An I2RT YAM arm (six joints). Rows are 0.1 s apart.
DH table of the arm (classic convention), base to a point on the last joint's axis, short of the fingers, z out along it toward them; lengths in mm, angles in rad. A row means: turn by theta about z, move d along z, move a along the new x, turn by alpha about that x. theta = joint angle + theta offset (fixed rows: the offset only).
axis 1: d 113.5; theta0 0; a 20; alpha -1.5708
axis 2: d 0; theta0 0; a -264; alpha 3.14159
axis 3: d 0; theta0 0.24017; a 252.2; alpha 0
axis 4: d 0; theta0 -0.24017; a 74; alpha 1.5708
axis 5: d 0; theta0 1.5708; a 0; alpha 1.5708
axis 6: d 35.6; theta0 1.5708; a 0; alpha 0
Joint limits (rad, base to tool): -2.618..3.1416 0..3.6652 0..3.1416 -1.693..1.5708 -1.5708..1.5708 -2.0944..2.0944
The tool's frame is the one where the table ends.
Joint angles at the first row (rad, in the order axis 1, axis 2, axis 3, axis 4, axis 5, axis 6):
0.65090 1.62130 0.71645 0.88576 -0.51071 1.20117
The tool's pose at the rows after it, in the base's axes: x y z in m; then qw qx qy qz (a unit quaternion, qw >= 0):
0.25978, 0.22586, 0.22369, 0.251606, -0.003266, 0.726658, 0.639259
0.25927, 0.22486, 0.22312, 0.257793, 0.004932, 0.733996, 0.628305
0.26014, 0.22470, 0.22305, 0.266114, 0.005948, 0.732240, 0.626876
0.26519, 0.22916, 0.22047, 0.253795, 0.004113, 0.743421, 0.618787
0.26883, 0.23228, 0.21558, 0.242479, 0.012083, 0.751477, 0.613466
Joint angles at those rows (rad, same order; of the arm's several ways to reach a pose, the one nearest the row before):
0.66277 1.62449 0.76400 0.79519 -0.53662 1.15791
0.66385 1.61472 0.76303 0.76275 -0.50919 1.14472
0.66305 1.61772 0.76266 0.77258 -0.49674 1.13809
0.66305 1.64090 0.79451 0.72535 -0.50986 1.12781
0.66366 1.66450 0.81110 0.70421 -0.50987 1.13723

